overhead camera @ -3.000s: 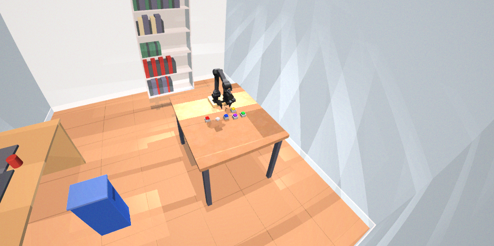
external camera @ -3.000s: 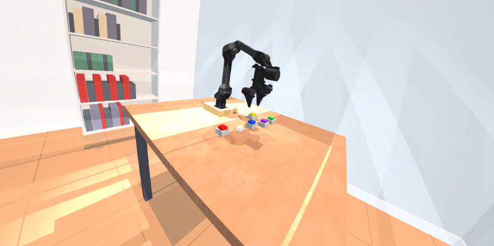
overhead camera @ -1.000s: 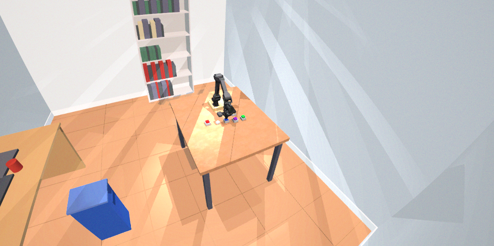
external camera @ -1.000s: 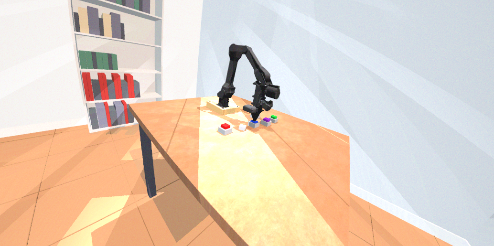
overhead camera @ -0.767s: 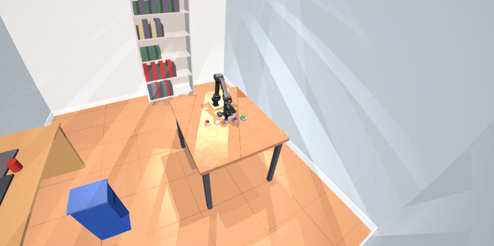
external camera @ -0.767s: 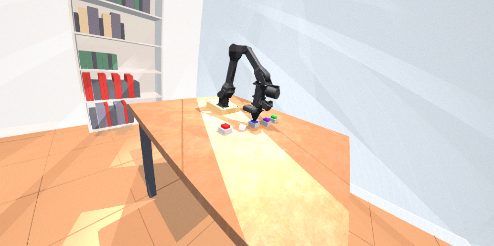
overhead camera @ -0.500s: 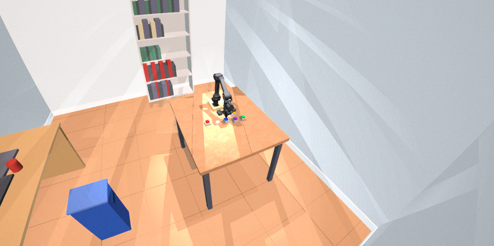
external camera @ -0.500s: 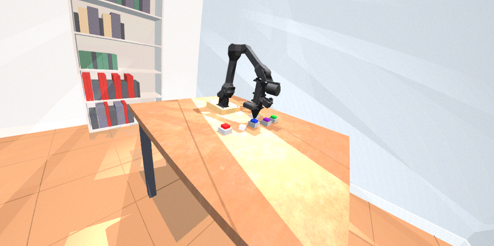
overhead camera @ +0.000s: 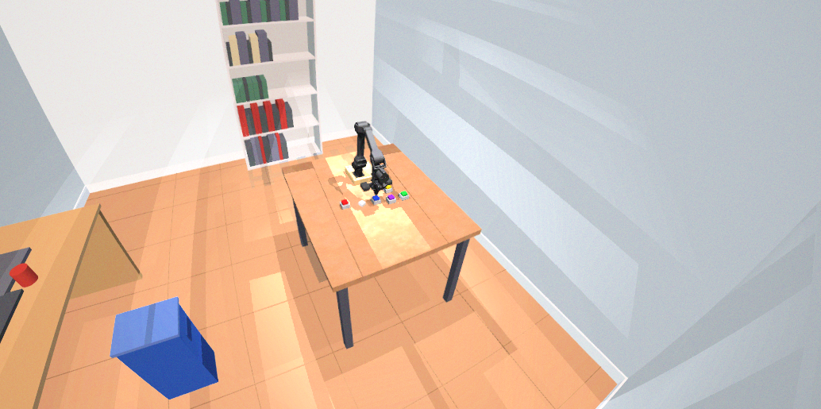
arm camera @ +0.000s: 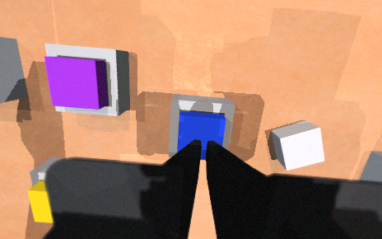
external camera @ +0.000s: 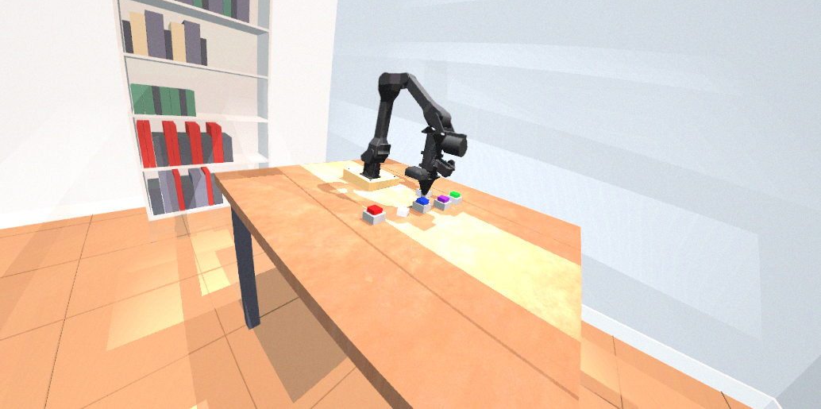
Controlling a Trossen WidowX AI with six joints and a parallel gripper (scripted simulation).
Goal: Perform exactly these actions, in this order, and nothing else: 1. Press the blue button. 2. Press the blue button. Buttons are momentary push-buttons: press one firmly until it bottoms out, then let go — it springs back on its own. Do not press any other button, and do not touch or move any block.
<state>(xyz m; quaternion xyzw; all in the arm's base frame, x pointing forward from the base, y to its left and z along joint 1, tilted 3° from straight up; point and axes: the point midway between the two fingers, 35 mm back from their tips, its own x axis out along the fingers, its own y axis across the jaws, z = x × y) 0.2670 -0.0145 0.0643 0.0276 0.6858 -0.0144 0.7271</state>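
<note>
Now: the blue button 20 mm below my gripper tip. Round my gripper tip: purple button: 90 mm to the left, 30 mm ahead, 20 mm below; then yellow button: 120 mm to the left, 70 mm behind, 20 mm below; then white block: 90 mm to the right, 50 mm below, 20 mm behind.
</note>
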